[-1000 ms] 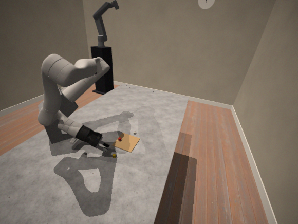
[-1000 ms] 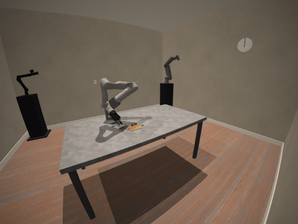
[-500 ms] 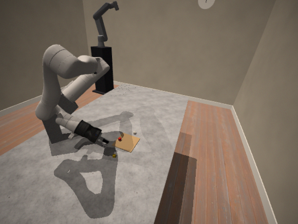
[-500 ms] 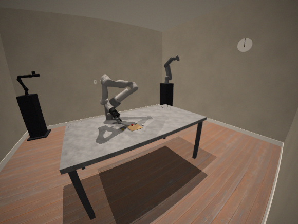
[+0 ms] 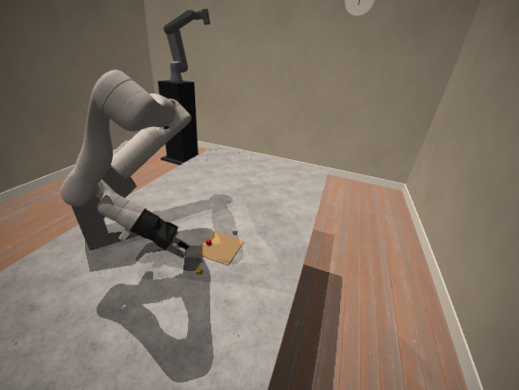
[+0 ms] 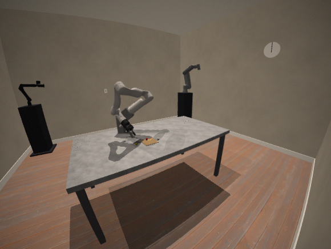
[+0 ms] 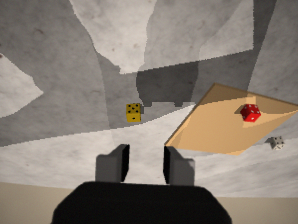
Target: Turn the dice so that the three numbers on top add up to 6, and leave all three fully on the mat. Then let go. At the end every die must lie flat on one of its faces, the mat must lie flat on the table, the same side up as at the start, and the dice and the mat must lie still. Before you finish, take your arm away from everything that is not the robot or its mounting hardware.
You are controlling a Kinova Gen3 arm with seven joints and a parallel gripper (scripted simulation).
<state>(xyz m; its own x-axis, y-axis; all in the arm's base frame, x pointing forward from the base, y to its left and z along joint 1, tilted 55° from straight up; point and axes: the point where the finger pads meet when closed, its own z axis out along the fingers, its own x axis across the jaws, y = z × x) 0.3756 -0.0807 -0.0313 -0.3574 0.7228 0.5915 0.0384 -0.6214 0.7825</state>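
Now: hand 50 mm short of the yellow die, 10 mm to the right of it and 90 mm above it. The rest, counted from my hand: tan mat 50 mm ahead, 150 mm to the left, 90 mm below; then white die 50 mm ahead, 250 mm to the left, 90 mm below; then red die 140 mm to the left, 80 mm below.
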